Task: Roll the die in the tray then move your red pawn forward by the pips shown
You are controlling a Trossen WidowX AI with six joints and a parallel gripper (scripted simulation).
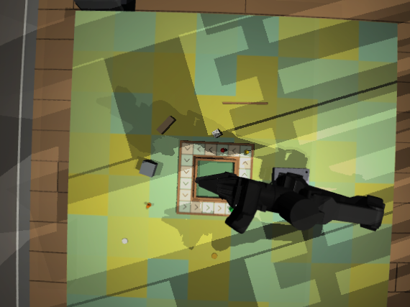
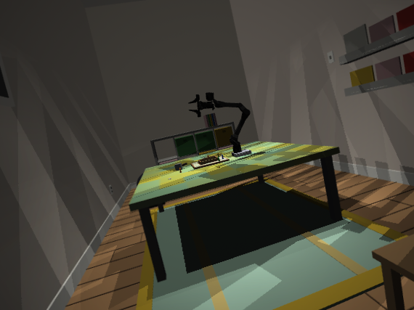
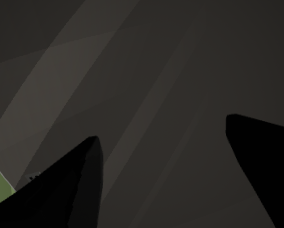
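My gripper tip is 4 cm past the die, 12 cm to the left of it and 49 cm above it. The rest, counted from my gripper tip: yellow pawn 17 cm behind, 7 cm to the right, 47 cm below; red pawn 7 cm behind, 6 cm to the right, 47 cm below; tray 6 cm behind, 5 cm to the left, 49 cm below.
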